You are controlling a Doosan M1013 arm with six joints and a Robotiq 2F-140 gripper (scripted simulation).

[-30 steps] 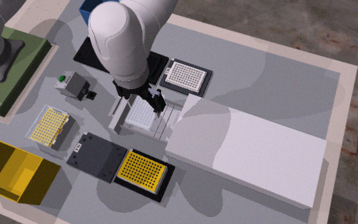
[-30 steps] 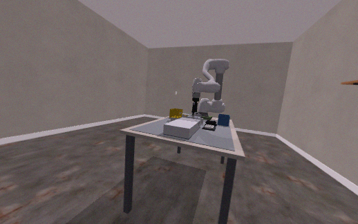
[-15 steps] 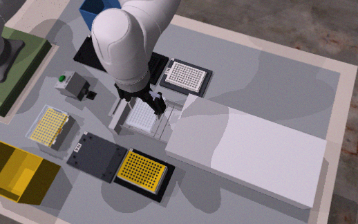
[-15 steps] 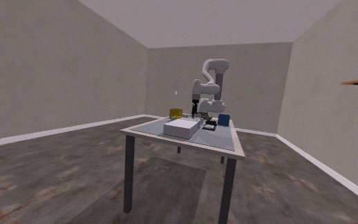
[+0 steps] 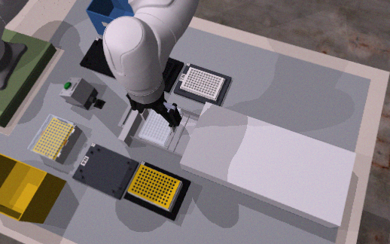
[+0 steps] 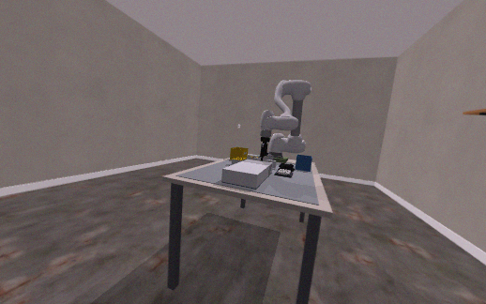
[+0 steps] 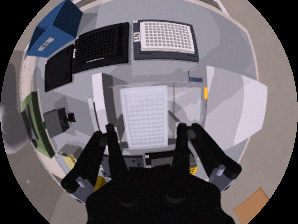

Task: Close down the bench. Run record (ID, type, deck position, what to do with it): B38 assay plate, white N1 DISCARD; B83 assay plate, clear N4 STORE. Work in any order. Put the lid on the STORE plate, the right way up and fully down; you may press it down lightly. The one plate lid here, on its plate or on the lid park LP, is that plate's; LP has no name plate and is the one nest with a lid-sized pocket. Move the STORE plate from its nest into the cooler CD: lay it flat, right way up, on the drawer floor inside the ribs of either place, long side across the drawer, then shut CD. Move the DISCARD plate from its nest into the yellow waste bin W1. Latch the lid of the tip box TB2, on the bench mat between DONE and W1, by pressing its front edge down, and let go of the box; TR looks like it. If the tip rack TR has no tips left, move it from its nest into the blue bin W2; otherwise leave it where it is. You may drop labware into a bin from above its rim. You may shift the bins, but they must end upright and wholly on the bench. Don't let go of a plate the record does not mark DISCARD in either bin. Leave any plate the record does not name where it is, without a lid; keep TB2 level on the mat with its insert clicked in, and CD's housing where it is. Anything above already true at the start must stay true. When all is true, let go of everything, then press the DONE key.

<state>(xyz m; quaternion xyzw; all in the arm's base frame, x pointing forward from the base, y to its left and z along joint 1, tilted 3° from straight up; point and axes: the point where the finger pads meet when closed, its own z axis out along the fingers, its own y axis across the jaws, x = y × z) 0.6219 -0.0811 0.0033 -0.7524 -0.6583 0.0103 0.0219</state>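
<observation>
Right now the cooler drawer is 4 cm below my hand and 3 cm ahead of it. The rest, counted from my hand: cooler CD 17 cm ahead, 3 cm below, 2 cm to the right; then flat grey lid 1 cm below; then clear assay plate 2 cm below.
</observation>
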